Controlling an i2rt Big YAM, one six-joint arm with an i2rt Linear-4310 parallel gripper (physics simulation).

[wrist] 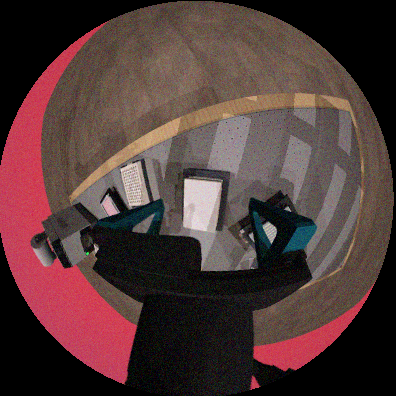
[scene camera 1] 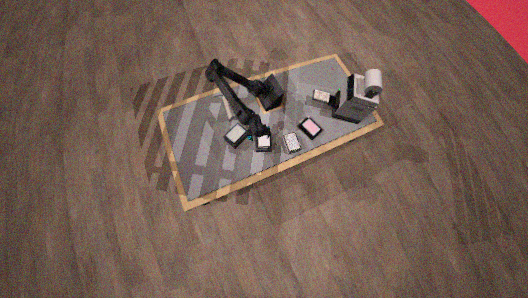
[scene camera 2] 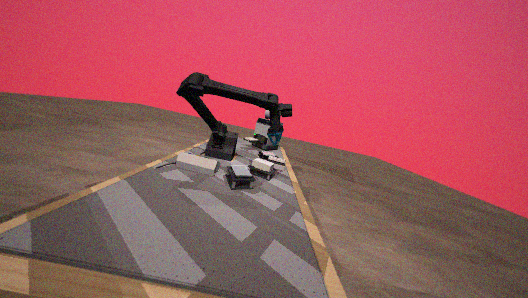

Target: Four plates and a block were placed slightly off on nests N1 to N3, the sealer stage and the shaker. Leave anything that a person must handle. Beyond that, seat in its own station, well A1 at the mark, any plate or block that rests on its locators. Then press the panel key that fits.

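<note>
My gripper point(scene camera 1: 259, 135) point(scene camera 2: 274, 140) point(wrist: 205, 202) is open and empty, its teal fingers high on either side of a plain white piece point(scene camera 1: 263, 142) point(scene camera 2: 263, 165) point(wrist: 202, 204). This piece lies on a dark nest point(wrist: 207, 173), shifted toward the arm and the left in the wrist view. A pale plate point(scene camera 1: 236, 134) point(scene camera 2: 241, 171) point(wrist: 270, 232) lies on a dark station, partly hidden by a finger in the wrist view. A white well plate point(scene camera 1: 291, 142) point(wrist: 132, 184) and a pink plate point(scene camera 1: 310, 127) point(wrist: 109, 204) are on the other side. Another well plate point(scene camera 1: 321, 95) is at the sealer. Seating and A1 corners are too small to tell.
The grey sealer point(scene camera 1: 355, 104) point(scene camera 2: 261, 129) point(wrist: 69, 239) with a white roll point(scene camera 1: 373, 80) point(wrist: 43, 250) stands at one end. A pale sloped panel point(scene camera 1: 227, 107) point(scene camera 2: 197, 163) lies near the arm base point(scene camera 1: 270, 92) point(scene camera 2: 221, 146). A wooden edge point(scene camera 1: 272, 172) point(wrist: 210, 110) borders the table.
</note>
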